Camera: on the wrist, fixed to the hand. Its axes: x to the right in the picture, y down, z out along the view.
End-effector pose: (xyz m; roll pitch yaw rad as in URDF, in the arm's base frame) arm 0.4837 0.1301 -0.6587 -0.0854 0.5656 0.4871
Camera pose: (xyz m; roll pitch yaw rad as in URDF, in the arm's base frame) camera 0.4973 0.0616 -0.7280 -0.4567 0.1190 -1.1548
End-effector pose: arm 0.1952 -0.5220 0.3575 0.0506 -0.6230 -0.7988
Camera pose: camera 0.1975 -0.6059 0.3062 0.7548 0.2195 -2.2034
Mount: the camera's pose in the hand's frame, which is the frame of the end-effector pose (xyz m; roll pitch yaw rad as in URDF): 0.0202 -0.0607 -0.0747 0.1138 0.2239 -1.5666
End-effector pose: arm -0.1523 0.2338 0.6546 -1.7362 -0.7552 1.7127
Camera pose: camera -0.0843 0.2084 0.7210 1.6214 -0.8179 -1.3433
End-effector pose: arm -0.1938 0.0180 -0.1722 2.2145 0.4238 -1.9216
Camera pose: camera -0.1093 -0.0309 -0.1839 -2.4972 0.6325 -0.0197
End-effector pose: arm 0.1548 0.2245 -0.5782 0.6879 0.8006 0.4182
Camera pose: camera 0.1043 0.2026 -0.6597 -0.9206 0.5865 -1.8975
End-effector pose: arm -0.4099 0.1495 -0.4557 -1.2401 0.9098 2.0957
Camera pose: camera -0.3510 0.2282 -0.4513 -1.0702 -0.5453 1.4322
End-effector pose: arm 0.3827 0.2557 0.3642 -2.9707 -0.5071 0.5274
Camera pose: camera 0.3390 0.2848 0.4474 2.7139 -0.3450 2.2941
